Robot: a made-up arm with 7 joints.
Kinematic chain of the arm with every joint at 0, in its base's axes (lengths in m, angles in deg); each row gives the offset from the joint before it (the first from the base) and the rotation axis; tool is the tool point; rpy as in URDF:
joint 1: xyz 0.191 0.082 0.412 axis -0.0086 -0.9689 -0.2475
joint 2: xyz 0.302 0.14 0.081 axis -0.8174 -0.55 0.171
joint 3: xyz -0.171 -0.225 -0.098 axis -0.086 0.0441 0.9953
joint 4: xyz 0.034 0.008 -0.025 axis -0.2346 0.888 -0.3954
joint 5: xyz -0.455 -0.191 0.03 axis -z
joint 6: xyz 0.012 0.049 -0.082 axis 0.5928 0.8 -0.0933
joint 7: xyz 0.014 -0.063 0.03 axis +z
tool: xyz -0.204 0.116 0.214 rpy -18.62 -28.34 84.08
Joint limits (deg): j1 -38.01..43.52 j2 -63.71..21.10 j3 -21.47..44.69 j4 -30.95..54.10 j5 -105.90..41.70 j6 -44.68..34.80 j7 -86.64..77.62
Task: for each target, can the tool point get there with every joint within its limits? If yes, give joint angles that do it. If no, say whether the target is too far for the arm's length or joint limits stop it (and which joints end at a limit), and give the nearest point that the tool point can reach.
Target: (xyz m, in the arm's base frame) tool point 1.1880 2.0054 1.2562
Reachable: no: too far | nearest point 0.4171 0.3862 0.8346 | short by 1.842 m
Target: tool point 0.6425 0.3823 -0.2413
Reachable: no: joint limits stop it (at a limit: joint 1, joint 2, joint 3, joint 4, joint 5, joint 6) | nearest point 0.4952 -0.0353 -0.2179 | short by 0.443 m
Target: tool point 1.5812 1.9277 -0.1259
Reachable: no: too far | nearest point 0.4870 0.3287 0.6444 | short by 2.085 m
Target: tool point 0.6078 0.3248 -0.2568
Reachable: no: joint limits stop it (at a limit: joint 1, joint 2, joint 3, joint 4, joint 5, joint 6) | nearest point 0.4894 -0.0340 -0.2275 | short by 0.379 m
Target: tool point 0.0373 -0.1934 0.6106
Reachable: yes | joints -5.15 -46.11 35.24 8.86 20.05 8.33 -36.96
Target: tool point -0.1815 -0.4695 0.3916
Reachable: yes | joints 35.41 8.81 24.63 -8.25 -79.98 10.69 -12.76
